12 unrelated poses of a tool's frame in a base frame.
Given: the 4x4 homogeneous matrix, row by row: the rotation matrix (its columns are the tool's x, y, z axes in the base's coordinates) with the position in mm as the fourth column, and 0 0 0 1 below. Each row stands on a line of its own.
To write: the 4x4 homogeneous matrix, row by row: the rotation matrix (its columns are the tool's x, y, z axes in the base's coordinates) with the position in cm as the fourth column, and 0 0 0 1 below. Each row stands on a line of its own. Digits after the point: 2 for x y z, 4 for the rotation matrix.
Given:
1:
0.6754, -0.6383, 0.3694, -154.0
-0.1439, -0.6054, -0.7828, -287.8
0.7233, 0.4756, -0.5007, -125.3
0, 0, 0, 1
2:
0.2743, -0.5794, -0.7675, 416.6
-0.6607, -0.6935, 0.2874, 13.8
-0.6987, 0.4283, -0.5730, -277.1
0, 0, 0, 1
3:
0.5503, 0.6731, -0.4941, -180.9
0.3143, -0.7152, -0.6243, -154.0
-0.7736, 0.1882, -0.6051, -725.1
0, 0, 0, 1
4:
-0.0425, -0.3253, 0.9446, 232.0
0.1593, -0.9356, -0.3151, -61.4
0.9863, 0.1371, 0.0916, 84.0
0, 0, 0, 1
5:
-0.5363, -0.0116, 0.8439, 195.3
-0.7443, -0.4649, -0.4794, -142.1
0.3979, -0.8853, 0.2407, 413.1
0, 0, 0, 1
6:
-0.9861, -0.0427, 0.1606, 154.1
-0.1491, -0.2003, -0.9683, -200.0
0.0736, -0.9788, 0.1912, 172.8
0, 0, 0, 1
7:
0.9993, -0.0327, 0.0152, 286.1
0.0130, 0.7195, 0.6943, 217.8
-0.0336, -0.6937, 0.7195, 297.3
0, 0, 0, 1
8:
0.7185, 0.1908, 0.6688, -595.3
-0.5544, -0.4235, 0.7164, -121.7
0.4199, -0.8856, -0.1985, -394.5
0, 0, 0, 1
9:
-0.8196, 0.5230, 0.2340, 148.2
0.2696, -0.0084, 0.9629, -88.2
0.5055, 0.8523, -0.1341, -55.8
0, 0, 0, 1
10:
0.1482, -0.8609, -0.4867, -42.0
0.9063, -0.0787, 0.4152, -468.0
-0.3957, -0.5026, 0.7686, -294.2
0, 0, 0, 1
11:
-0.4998, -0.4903, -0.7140, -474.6
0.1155, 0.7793, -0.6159, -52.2
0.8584, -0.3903, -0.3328, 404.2
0, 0, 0, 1
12:
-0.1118, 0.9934, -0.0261, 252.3
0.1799, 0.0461, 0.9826, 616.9
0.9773, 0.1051, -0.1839, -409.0
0, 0, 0, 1
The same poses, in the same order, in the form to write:
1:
0.6754, -0.6383, 0.3694, -15.40
-0.1439, -0.6054, -0.7828, -28.78
0.7233, 0.4756, -0.5007, -12.53
0, 0, 0, 1

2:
0.2743, -0.5794, -0.7675, 41.66
-0.6607, -0.6935, 0.2874, 1.38
-0.6987, 0.4283, -0.5730, -27.71
0, 0, 0, 1

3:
0.5503, 0.6731, -0.4941, -18.09
0.3143, -0.7152, -0.6243, -15.40
-0.7736, 0.1882, -0.6051, -72.51
0, 0, 0, 1

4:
-0.0425, -0.3253, 0.9446, 23.20
0.1593, -0.9356, -0.3151, -6.14
0.9863, 0.1371, 0.0916, 8.40
0, 0, 0, 1

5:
-0.5363, -0.0116, 0.8439, 19.53
-0.7443, -0.4649, -0.4794, -14.21
0.3979, -0.8853, 0.2407, 41.31
0, 0, 0, 1

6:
-0.9861, -0.0427, 0.1606, 15.41
-0.1491, -0.2003, -0.9683, -20.00
0.0736, -0.9788, 0.1912, 17.28
0, 0, 0, 1

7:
0.9993, -0.0327, 0.0152, 28.61
0.0130, 0.7195, 0.6943, 21.78
-0.0336, -0.6937, 0.7195, 29.73
0, 0, 0, 1

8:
0.7185, 0.1908, 0.6688, -59.53
-0.5544, -0.4235, 0.7164, -12.17
0.4199, -0.8856, -0.1985, -39.45
0, 0, 0, 1

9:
-0.8196, 0.5230, 0.2340, 14.82
0.2696, -0.0084, 0.9629, -8.82
0.5055, 0.8523, -0.1341, -5.58
0, 0, 0, 1

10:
0.1482, -0.8609, -0.4867, -4.20
0.9063, -0.0787, 0.4152, -46.80
-0.3957, -0.5026, 0.7686, -29.42
0, 0, 0, 1

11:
-0.4998, -0.4903, -0.7140, -47.46
0.1155, 0.7793, -0.6159, -5.22
0.8584, -0.3903, -0.3328, 40.42
0, 0, 0, 1

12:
-0.1118, 0.9934, -0.0261, 25.23
0.1799, 0.0461, 0.9826, 61.69
0.9773, 0.1051, -0.1839, -40.90
0, 0, 0, 1

